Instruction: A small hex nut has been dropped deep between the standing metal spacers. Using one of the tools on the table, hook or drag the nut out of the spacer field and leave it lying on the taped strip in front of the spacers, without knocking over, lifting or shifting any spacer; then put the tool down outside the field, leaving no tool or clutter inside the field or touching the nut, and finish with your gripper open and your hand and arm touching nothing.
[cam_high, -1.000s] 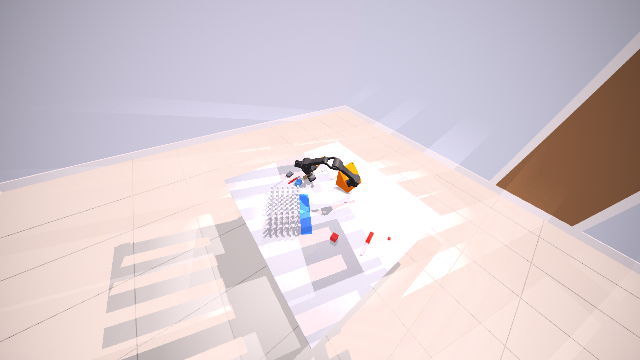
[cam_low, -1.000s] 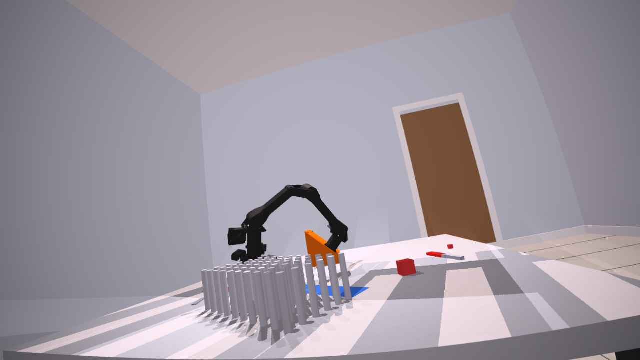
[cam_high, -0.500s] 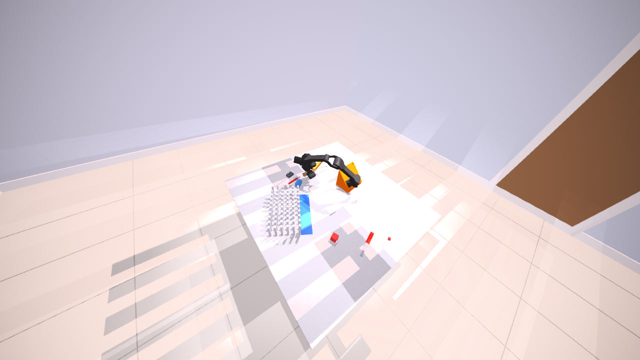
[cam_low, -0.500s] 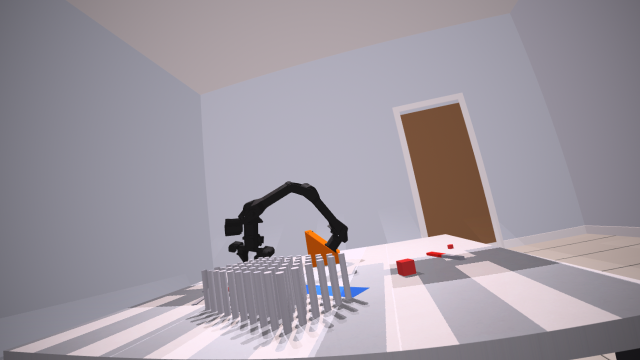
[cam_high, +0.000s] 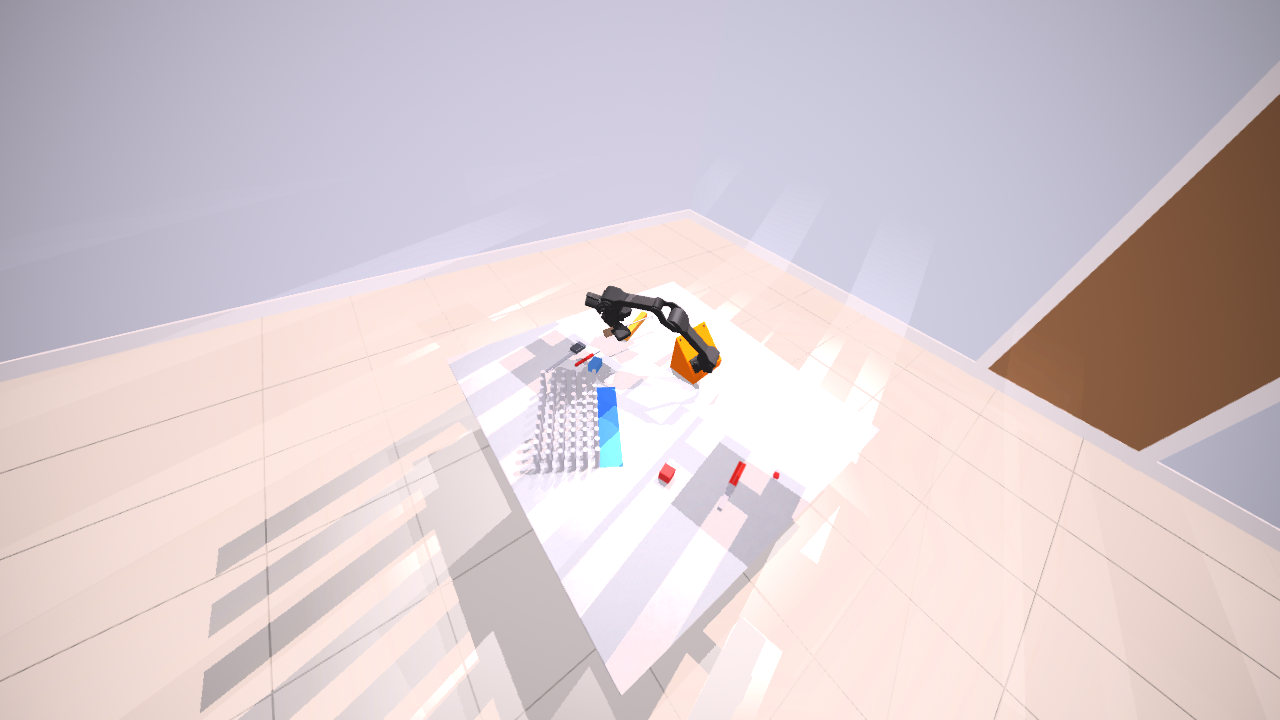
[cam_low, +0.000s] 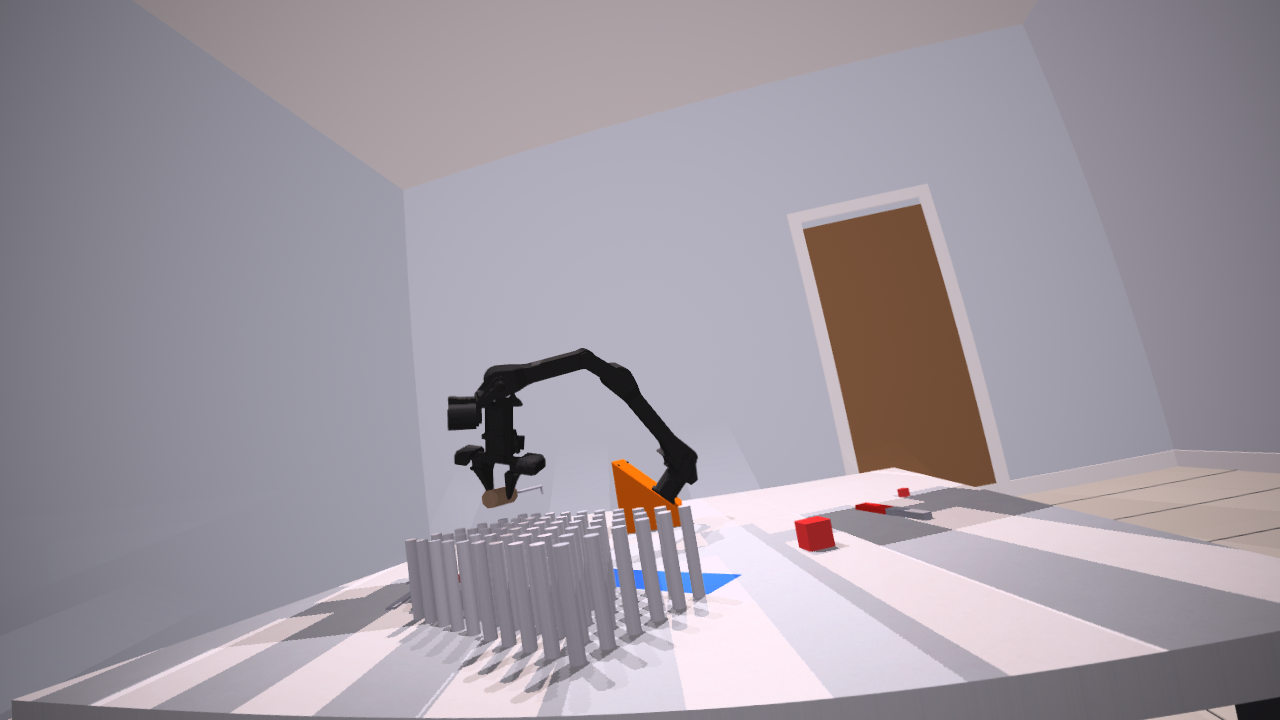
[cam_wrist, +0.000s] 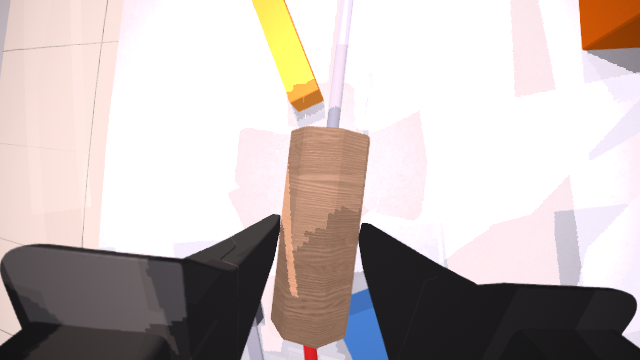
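Right now my gripper tip is 270 mm short of the blue taped strip, 280 mm to the right of it and 130 mm above it. The rest, counted from my gripper tip: blue block (120 mm ahead, 20 mm to the left, 110 mm below); then yellow bar (210 mm behind, 70 mm to the right, 120 mm below); then thin red stick (80 mm ahead, 40 mm to the right, 130 mm below).
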